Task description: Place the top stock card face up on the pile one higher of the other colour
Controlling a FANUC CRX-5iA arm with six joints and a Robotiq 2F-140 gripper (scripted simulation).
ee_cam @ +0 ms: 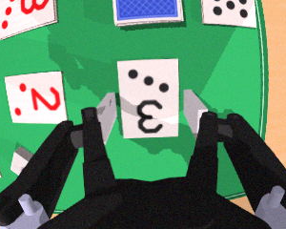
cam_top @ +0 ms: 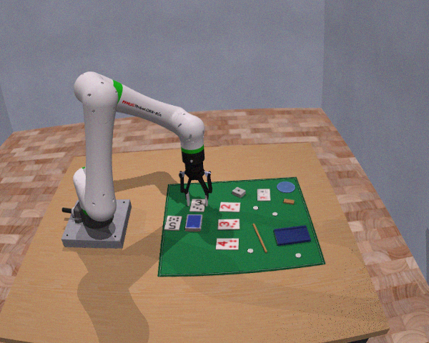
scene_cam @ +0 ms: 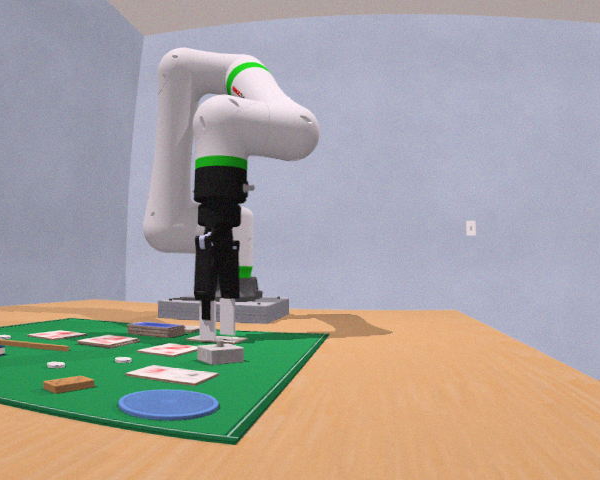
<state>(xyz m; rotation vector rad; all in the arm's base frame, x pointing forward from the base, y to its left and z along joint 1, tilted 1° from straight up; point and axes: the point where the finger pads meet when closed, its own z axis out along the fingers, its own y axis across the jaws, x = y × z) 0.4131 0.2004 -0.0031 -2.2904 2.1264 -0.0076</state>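
The green card cloth is 190 mm ahead of my hand, 90 mm to the right of it and 50 mm below it. Also, from my hand: wooden stick: 290 mm ahead, 190 mm to the right, 30 mm below; then black 5: 140 mm to the right, 80 mm behind, 30 mm below; then grey knobbed block: 170 mm ahead, 100 mm to the left, 20 mm below.
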